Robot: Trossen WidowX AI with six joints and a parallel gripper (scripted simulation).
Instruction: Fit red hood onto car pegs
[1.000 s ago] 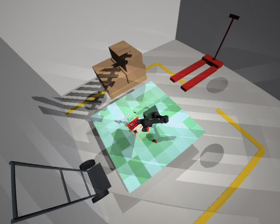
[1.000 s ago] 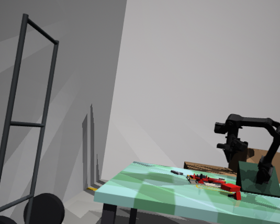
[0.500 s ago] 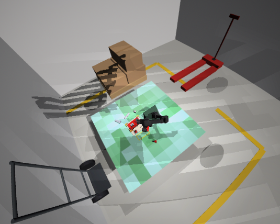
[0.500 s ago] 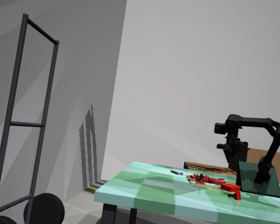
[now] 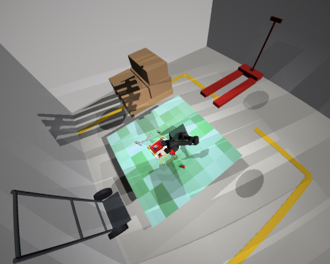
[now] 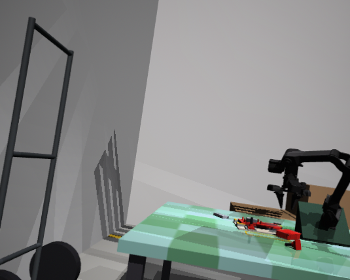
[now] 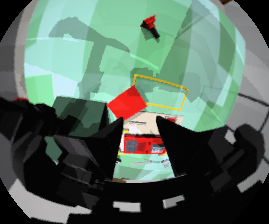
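Now: gripper tip 11 cm above the red hood, 2 cm to the left of it and 2 cm past it.
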